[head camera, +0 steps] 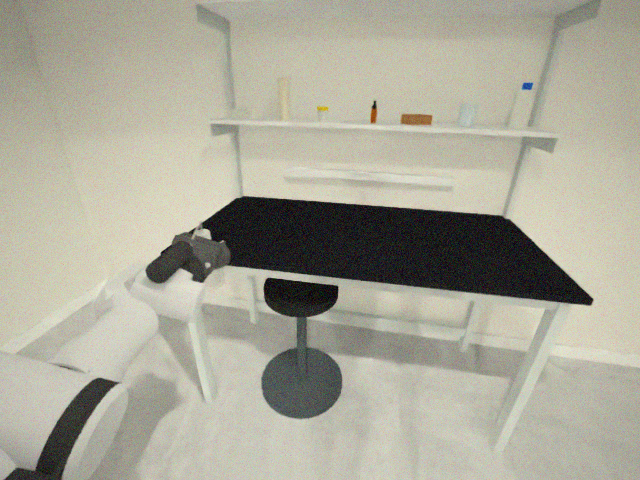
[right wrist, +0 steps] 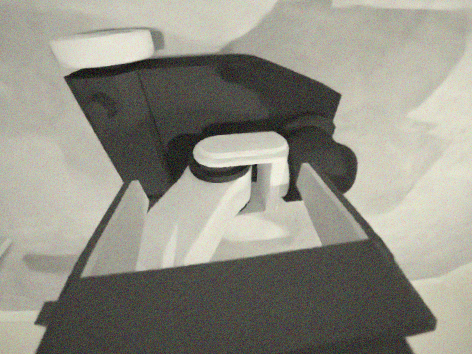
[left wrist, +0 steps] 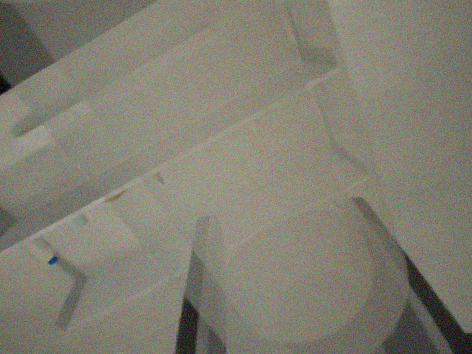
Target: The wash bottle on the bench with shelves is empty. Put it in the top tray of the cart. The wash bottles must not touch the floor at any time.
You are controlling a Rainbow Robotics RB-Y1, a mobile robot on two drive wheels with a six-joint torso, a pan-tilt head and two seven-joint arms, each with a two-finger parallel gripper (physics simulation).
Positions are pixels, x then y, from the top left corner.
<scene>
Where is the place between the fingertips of the left gripper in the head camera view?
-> At 211, 240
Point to a white wash bottle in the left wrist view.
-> At 233, 147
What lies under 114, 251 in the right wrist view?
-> The right gripper.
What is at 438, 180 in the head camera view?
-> A white rail.
</scene>
